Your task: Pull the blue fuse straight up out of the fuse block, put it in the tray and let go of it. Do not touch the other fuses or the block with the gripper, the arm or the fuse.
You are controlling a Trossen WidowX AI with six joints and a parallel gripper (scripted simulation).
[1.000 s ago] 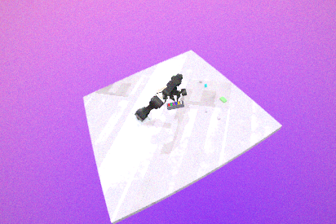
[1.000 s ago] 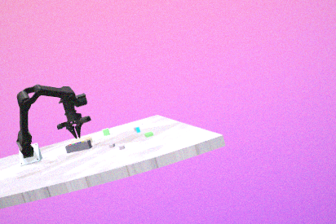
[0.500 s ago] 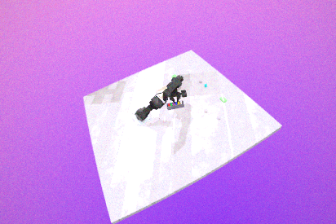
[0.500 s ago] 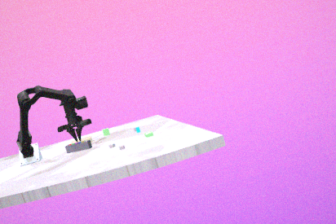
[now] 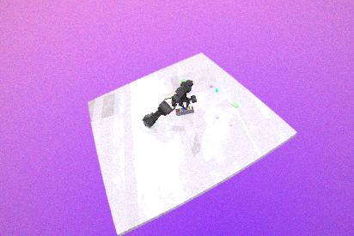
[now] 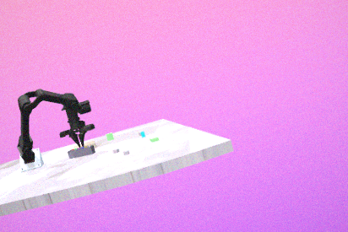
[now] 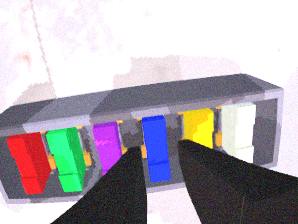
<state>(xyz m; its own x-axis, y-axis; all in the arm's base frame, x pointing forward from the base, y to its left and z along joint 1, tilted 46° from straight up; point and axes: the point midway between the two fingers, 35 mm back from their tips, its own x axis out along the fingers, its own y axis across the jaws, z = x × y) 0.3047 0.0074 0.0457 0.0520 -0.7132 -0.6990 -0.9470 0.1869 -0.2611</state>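
My gripper tip is now 20 mm above the blue fuse. The rest, counted from my gripper tip: yellow fuse: 20 mm ahead, 10 mm to the right, 20 mm below; then purple fuse: 20 mm behind, 10 mm to the left, 20 mm below; then white fuse: 40 mm ahead, 10 mm to the right, 20 mm below.
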